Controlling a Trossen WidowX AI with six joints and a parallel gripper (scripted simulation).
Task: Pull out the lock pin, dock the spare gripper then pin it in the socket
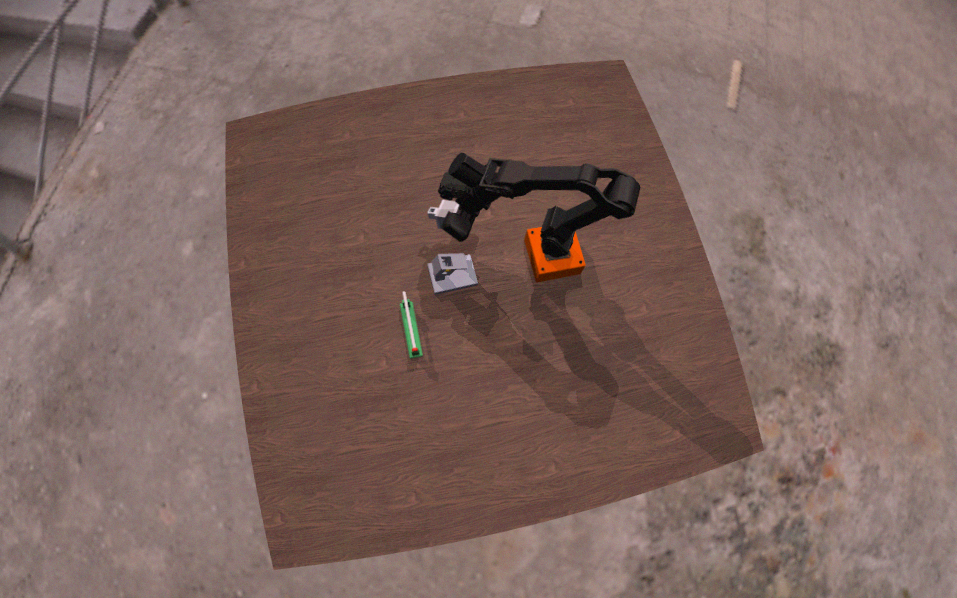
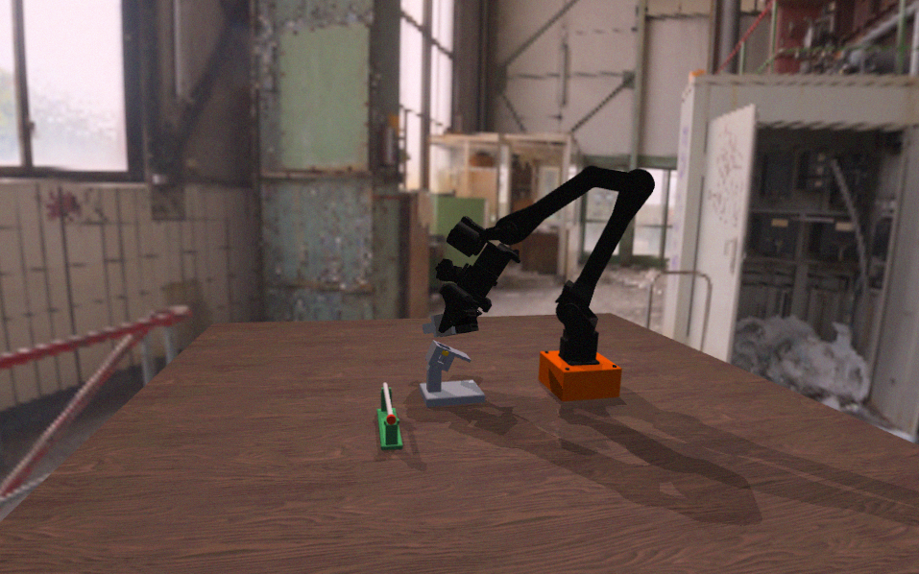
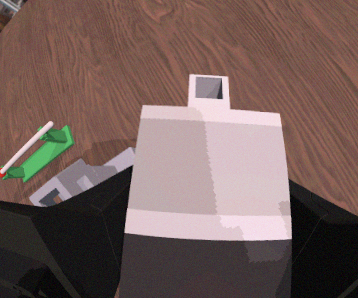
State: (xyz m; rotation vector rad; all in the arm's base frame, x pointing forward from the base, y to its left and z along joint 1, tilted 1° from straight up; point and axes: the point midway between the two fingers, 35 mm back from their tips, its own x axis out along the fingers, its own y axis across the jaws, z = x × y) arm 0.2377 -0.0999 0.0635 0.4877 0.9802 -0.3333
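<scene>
Right now my gripper tip is 10 mm past the spare gripper and 20 mm below it. Also, from my gripper tip: grey mount 10 mm ahead, 110 mm to the left, 50 mm below; green stand 130 mm ahead, 230 mm to the left, 70 mm below.
</scene>
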